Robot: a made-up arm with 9 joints. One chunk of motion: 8 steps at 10 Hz.
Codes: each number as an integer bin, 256 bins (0 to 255) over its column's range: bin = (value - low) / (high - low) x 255, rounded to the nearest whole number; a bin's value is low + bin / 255 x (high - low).
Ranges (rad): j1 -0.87..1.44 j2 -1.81..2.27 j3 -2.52..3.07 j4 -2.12..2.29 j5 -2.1..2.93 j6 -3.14..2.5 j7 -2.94..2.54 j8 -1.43..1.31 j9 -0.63..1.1
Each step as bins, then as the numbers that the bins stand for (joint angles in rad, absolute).
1 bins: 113 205 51 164 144 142 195 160 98
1 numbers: 0.1536 1.4700 -1.4020 0.7162 0.7405 0.0007 1.2506 0.2892 0.0349
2 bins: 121 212 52 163 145 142 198 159 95
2 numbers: 0.2261 1.5820 -1.3801 0.6989 0.7602 0.0007 1.3151 0.2785 0.0145
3 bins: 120 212 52 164 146 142 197 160 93
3 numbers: 0.2171 1.5820 -1.3801 0.7162 0.7799 0.0007 1.2936 0.2892 0.0009
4 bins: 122 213 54 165 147 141 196 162 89
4 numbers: 0.2352 1.5980 -1.3362 0.7335 0.7996 -0.0214 1.2721 0.3107 -0.0262
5 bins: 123 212 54 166 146 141 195 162 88
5 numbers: 0.2442 1.5820 -1.3362 0.7508 0.7799 -0.0214 1.2506 0.3107 -0.0330
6 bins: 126 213 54 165 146 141 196 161 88
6 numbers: 0.2714 1.5980 -1.3362 0.7335 0.7799 -0.0214 1.2721 0.3000 -0.0330
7 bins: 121 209 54 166 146 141 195 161 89
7 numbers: 0.2261 1.5340 -1.3362 0.7508 0.7799 -0.0214 1.2506 0.3000 -0.0262
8 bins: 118 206 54 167 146 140 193 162 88
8 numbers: 0.1989 1.4860 -1.3362 0.7681 0.7799 -0.0435 1.2076 0.3107 -0.0330
